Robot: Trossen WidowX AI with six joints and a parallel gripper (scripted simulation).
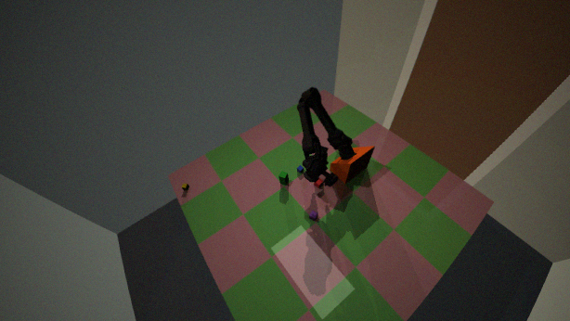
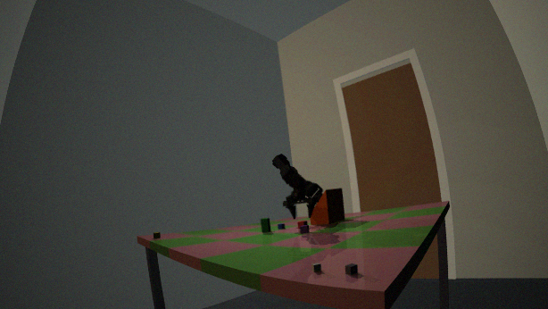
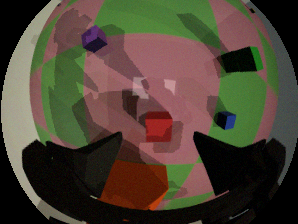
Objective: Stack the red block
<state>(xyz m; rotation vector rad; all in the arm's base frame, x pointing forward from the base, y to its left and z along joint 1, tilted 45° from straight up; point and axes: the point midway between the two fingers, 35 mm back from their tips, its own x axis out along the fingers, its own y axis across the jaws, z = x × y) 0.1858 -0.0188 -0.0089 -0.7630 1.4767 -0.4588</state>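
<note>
The red block lies 30 mm below my gripper tip. The rest, counted from my gripper tip: blue cube (130 mm to the right, 40 mm below, 30 mm ahead); then yellow cube (630 mm ahead, 410 mm to the right, 40 mm below); then purple cube (130 mm to the left, 130 mm ahead, 40 mm below).
</note>
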